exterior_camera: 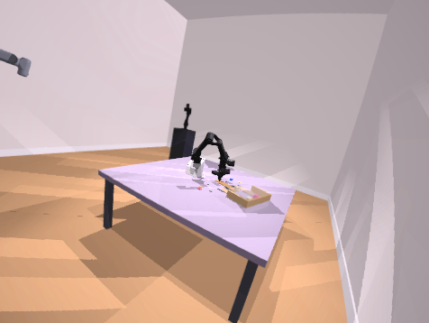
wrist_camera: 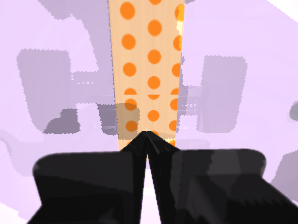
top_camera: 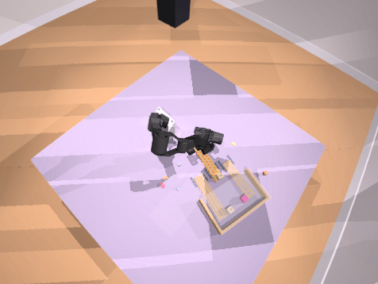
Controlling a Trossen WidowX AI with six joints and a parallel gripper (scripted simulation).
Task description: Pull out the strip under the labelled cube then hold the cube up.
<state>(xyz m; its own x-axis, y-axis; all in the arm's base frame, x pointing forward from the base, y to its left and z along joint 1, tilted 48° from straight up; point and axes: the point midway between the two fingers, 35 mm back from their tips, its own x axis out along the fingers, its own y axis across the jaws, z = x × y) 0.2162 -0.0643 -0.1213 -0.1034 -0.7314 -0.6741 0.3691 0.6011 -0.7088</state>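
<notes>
My gripper tip is 90 mm short of the orange dotted strip and 30 mm to the left of it.
</notes>
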